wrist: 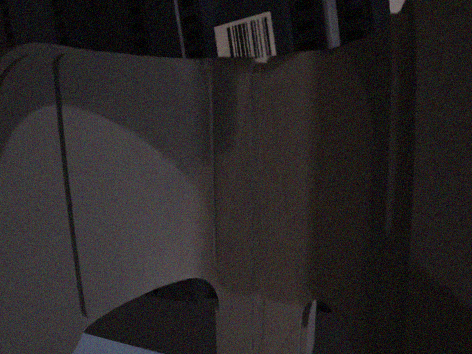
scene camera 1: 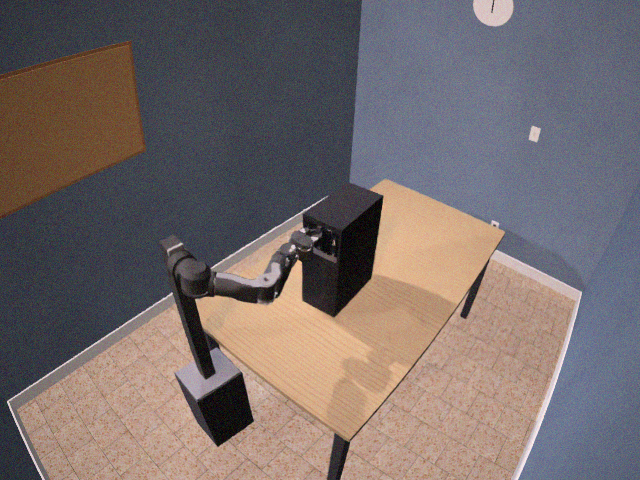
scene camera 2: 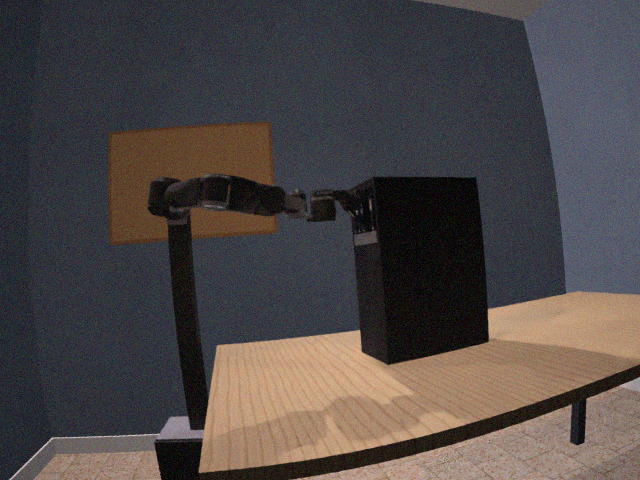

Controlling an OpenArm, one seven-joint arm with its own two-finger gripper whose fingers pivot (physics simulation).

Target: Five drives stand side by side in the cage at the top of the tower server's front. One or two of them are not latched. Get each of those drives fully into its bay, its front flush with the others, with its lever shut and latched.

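The black tower server (scene camera 1: 359, 248) (scene camera 2: 429, 268) stands upright on the table. Its drive cage is at the top of the front, with dark drives (scene camera 1: 328, 243) (scene camera 2: 370, 209) side by side; part of the row is hidden behind the gripper. My gripper (scene camera 1: 318, 233) (scene camera 2: 352, 195) (wrist: 277, 218) is shut and empty, its fingertips at the upper part of the cage front. In the wrist view, a drive's white barcode label (wrist: 246, 37) shows just beyond the fingertips, between dark drive fronts. Which drives stand proud, and how their levers lie, is too dark and small to tell.
The wooden table (scene camera 1: 289, 341) (scene camera 2: 279, 377) carries the tower. A light grey strip (scene camera 1: 324, 255) (scene camera 2: 366, 238) crosses the tower's front below the cage. The arm's post and base box (scene camera 1: 224, 408) stand at the table's near end. A cork board (scene camera 1: 72, 124) (scene camera 2: 232, 149) hangs on the wall.
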